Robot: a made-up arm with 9 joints.
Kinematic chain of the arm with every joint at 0, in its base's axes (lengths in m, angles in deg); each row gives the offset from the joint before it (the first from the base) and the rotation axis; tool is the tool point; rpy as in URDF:
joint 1: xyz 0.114 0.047 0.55 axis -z
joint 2: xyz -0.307 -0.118 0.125 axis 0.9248 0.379 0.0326
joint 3: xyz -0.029 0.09 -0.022 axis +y
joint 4: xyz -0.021 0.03 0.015 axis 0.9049 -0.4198 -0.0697
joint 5: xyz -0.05 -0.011 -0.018 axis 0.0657 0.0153 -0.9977
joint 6: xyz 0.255 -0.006 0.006 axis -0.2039 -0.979 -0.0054
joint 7: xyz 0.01 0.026 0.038 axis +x
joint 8: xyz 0.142 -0.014 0 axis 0.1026 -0.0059 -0.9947
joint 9: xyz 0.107 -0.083 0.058 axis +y
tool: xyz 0.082 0.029 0.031 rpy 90 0 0
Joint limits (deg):
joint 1: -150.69..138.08
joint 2: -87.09..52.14
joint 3: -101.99..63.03
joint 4: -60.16..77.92
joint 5: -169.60..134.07
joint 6: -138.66..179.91
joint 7: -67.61..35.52
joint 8: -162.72..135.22
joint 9: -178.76..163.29
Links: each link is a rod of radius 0.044 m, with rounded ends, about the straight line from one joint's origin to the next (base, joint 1, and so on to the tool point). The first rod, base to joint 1, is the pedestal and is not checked.
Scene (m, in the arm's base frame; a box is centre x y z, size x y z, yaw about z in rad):
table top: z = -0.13
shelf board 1: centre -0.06 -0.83 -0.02 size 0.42 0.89 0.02 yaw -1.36
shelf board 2: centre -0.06 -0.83 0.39 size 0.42 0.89 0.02 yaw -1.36
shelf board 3: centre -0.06 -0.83 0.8 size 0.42 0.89 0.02 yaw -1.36
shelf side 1: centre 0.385 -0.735 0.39 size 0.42 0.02 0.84 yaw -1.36
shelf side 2: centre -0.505 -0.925 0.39 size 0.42 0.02 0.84 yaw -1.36
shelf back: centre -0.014 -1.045 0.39 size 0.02 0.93 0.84 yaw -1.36
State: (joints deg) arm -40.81 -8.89 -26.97 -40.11 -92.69 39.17 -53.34 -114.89 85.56
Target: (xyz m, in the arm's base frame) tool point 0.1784 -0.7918 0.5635
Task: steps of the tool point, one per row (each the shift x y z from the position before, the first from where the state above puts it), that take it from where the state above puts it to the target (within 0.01 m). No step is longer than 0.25 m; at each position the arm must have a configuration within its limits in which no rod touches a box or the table.
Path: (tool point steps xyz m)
1: -0.0519 -0.1912 -0.0057
2: 0.0020 -0.1960 0.0484
3: 0.0545 -0.1687 0.0942
4: 0.0938 -0.1164 0.1250
5: 0.1476 -0.0691 -0.0005
6: 0.1539 -0.0358 -0.0001
7: 0.1527 -0.0041 0.0019

